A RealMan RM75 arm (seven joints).
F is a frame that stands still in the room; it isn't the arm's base.
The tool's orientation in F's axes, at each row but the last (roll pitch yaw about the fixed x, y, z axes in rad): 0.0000 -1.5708 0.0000; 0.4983 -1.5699 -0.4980; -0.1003 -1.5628 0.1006; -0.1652 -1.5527 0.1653; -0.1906 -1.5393 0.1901; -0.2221 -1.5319 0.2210; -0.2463 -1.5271 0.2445; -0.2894 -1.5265 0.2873
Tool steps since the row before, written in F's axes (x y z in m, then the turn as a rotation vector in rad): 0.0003 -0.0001 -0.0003 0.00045 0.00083 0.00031; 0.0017 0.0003 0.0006 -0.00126 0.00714 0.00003; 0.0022 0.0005 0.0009 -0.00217 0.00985 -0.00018; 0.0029 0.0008 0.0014 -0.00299 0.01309 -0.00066; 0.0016 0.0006 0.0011 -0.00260 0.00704 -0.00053; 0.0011 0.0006 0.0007 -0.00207 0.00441 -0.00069; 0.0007 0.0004 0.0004 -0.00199 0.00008 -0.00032; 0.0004 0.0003 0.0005 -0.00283 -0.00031 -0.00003
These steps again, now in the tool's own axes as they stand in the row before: -0.0003 -0.0001 -0.0003 0.00031 0.00083 -0.00045; 0.0006 0.0003 -0.0017 0.00003 0.00714 0.00126; 0.0009 0.0005 -0.0022 -0.00019 0.00985 0.00217; 0.0015 0.0008 -0.0029 -0.00067 0.01309 0.00298; 0.0012 0.0006 -0.0016 -0.00057 0.00704 0.00259; 0.0007 0.0006 -0.0011 -0.00073 0.00441 0.00205; 0.0004 0.0004 -0.0007 -0.00040 0.00008 0.00197; 0.0005 0.0003 -0.0004 -0.00015 -0.00031 0.00283
